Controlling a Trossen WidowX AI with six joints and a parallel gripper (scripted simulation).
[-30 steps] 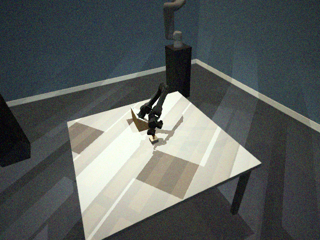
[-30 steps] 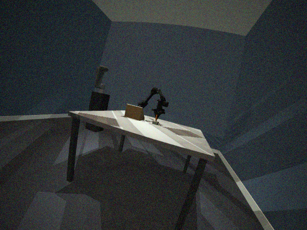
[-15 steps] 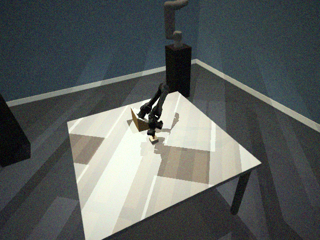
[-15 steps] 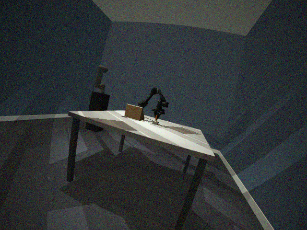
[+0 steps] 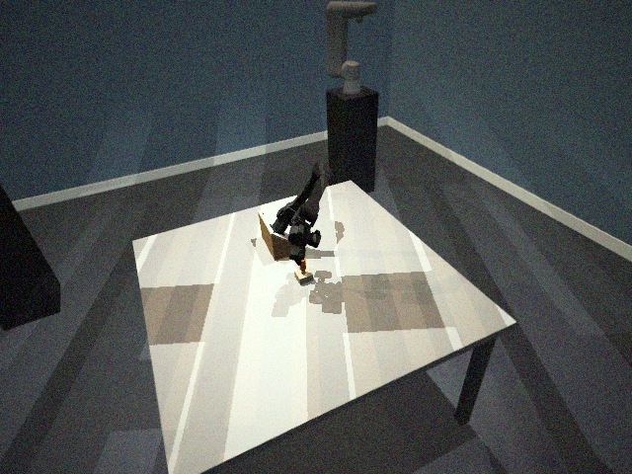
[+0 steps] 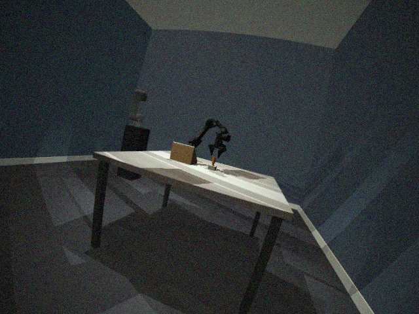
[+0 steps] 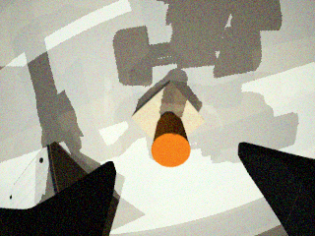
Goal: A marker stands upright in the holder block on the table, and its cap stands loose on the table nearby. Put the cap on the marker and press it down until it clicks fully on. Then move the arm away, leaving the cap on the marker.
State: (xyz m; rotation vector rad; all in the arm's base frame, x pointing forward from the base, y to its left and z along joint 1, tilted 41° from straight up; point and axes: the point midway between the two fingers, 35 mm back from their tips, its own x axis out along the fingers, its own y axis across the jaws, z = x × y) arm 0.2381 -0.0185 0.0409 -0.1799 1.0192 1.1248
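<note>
The orange cap lies 3 cm below my gripper tip. From my gripper tip the other things lie so: holder block (10 cm below).
</note>
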